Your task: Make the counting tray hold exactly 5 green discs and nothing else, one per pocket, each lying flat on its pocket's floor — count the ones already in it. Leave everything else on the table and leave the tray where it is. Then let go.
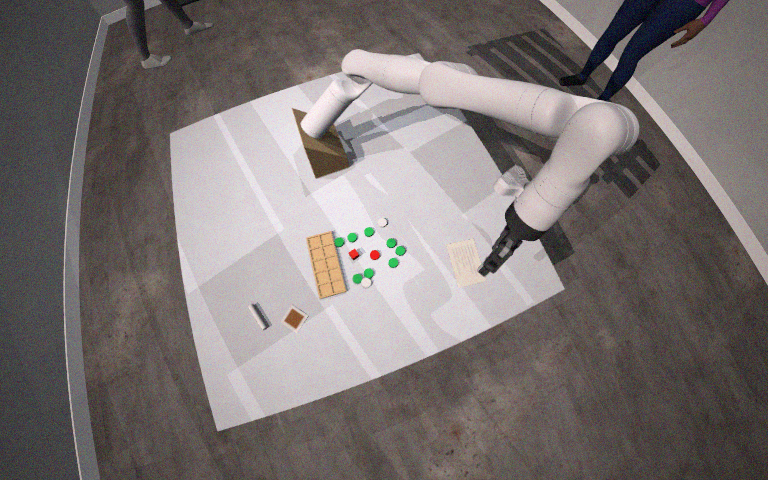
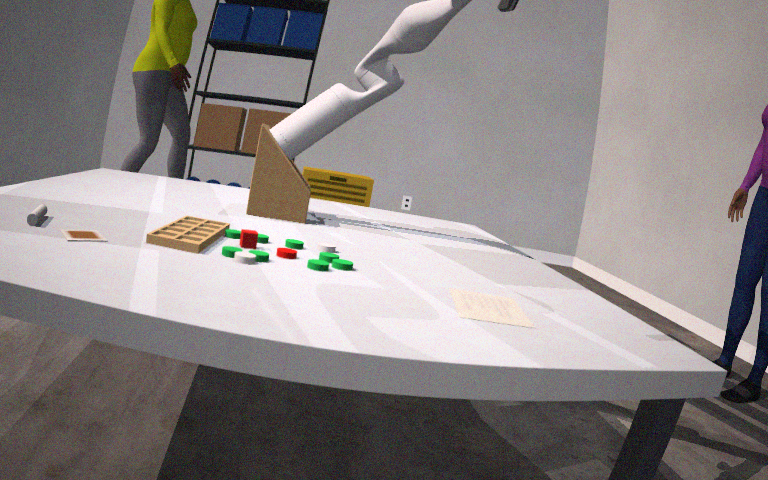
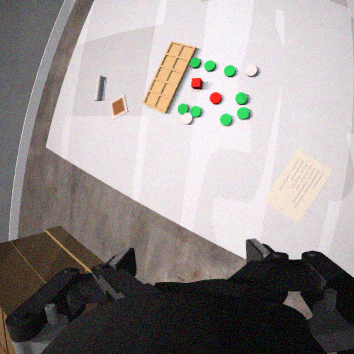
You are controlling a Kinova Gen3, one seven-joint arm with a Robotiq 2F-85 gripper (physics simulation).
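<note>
The wooden counting tray (image 1: 333, 294) (image 2: 172, 243) (image 3: 170, 77) lies flat on the table with two rows of pockets; I see no disc in any pocket. Several green discs lie flat on the table beside it. One green disc (image 1: 339, 242) (image 2: 232, 233) (image 3: 195, 62) is close against the tray's long side. Another green disc (image 1: 357, 278) (image 3: 183, 108) lies near a white disc (image 1: 366, 282) (image 2: 245, 258) (image 3: 186, 118). Farther out is a green disc (image 1: 400, 250) (image 2: 342, 264) (image 3: 243, 113). My gripper (image 1: 483, 271) (image 3: 189, 256) is open and empty, high above the table and far from the tray.
Among the discs are a red cube (image 1: 353, 254) (image 2: 248, 238) (image 3: 197, 83), a red disc (image 1: 374, 255) (image 2: 286, 253) (image 3: 215, 98) and a second white disc (image 1: 382, 222) (image 2: 326, 247) (image 3: 251, 70). A printed sheet (image 1: 465, 261) (image 2: 491, 308), a grey cylinder (image 1: 258, 316) and a brown-centred square (image 1: 294, 318) lie apart.
</note>
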